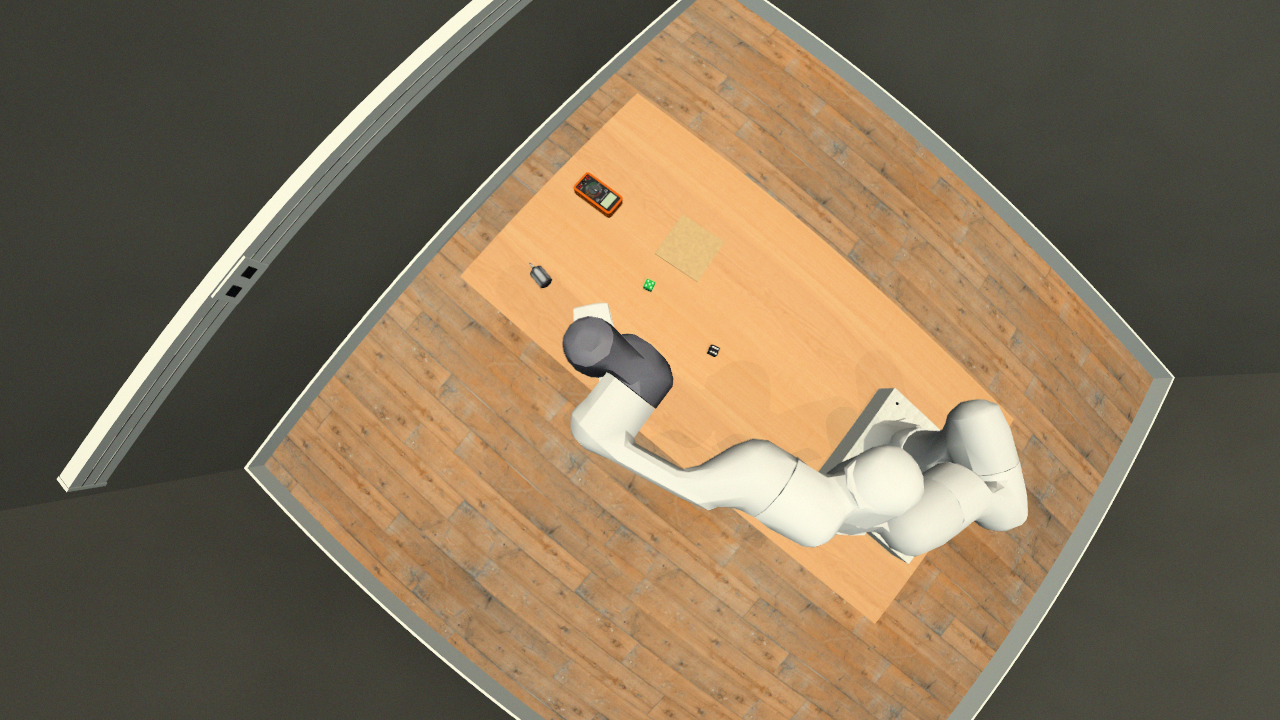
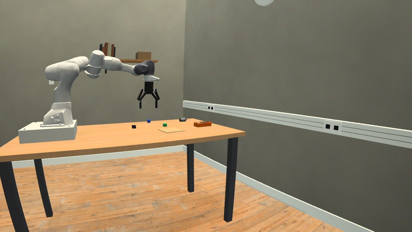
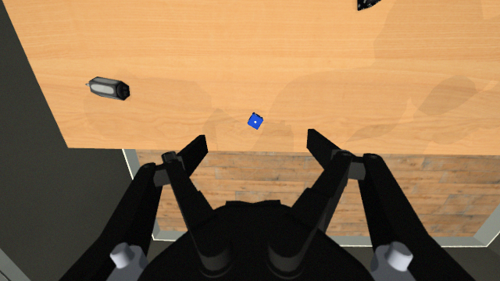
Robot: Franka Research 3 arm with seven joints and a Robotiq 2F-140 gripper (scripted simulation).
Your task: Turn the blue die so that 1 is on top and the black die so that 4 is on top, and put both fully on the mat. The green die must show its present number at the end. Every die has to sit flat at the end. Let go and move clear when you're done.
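The blue die lies 120 mm below my hand. Also, from my hand: green die (240 mm to the right, 120 mm below, 60 mm ahead); grey gadget (300 mm ahead, 120 mm below, 70 mm to the right); black die (210 mm to the right, 180 mm behind, 120 mm below).
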